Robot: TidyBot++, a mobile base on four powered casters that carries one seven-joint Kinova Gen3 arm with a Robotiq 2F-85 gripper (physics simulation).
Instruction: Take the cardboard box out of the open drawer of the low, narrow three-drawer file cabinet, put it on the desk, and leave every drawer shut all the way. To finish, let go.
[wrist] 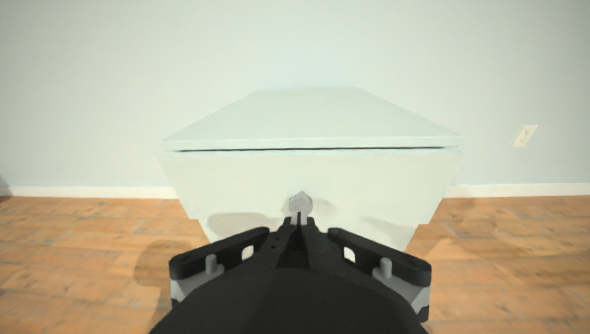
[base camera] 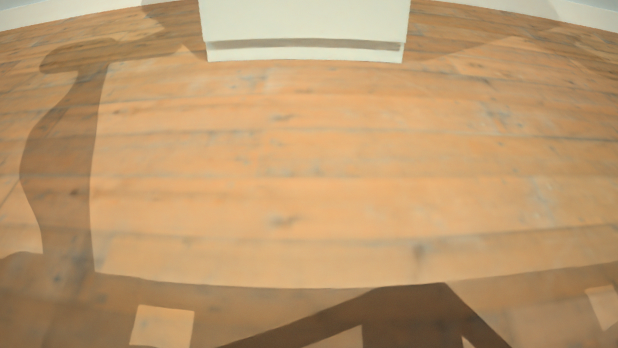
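The white file cabinet [base camera: 306, 21] [wrist: 310, 115] stands against the wall. Its top drawer [wrist: 240, 175] is almost in, with a thin dark gap under the top board. The lower corners of the drawer's front stick out a little past the part below, so it seems to stand slightly forward. The round grey knob [wrist: 300, 204] is at the middle of that front. My gripper [wrist: 299, 221] is shut and empty, its tips pointing at the drawer front just below the knob in the wrist view; whether they touch it I cannot tell. The cardboard box and the desk do not show.
A pale wall [wrist: 90, 90] with a white baseboard [wrist: 90, 192] runs behind the cabinet. An outlet [wrist: 525, 135] is on the wall at the right. Wooden floor [base camera: 320, 150] lies in front of the cabinet, with shadows of the arm and other shapes across it.
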